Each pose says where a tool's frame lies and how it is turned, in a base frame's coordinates. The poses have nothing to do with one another.
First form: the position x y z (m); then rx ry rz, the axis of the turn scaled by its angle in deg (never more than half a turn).
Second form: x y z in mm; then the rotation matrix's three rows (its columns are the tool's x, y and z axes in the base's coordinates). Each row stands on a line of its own. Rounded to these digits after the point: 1 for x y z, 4 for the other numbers.
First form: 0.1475, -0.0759, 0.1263, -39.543, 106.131, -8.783
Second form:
147.5, -75.9, 126.3
-0.2306, -0.3846, 0.8938
-0.5263, 0.8220, 0.2178
-0.8184, -0.4201, -0.3920

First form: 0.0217, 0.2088, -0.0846, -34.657, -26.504, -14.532
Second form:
21.7, 208.8, -84.6
0.8682, 0.3598, -0.3418
-0.0947, 0.7962, 0.5976
0.4872, -0.4864, 0.7253

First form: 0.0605, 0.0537, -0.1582, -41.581, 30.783, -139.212
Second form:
60.5, 53.7, -158.2
-0.7075, 0.3820, 0.5945
-0.5971, -0.7732, -0.2137
0.3780, -0.5062, 0.7752

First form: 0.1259, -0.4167, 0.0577, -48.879, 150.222, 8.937
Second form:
125.9, -416.7, 57.7
-0.7446, -0.5866, 0.3185
-0.5447, 0.8098, 0.2180
-0.3858, -0.0112, -0.9225

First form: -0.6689, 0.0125, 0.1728, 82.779, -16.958, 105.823
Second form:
-668.9, 12.5, 172.8
-0.0725, -0.6796, 0.7300
0.4174, -0.6854, -0.5966
0.9058, 0.2615, 0.3333

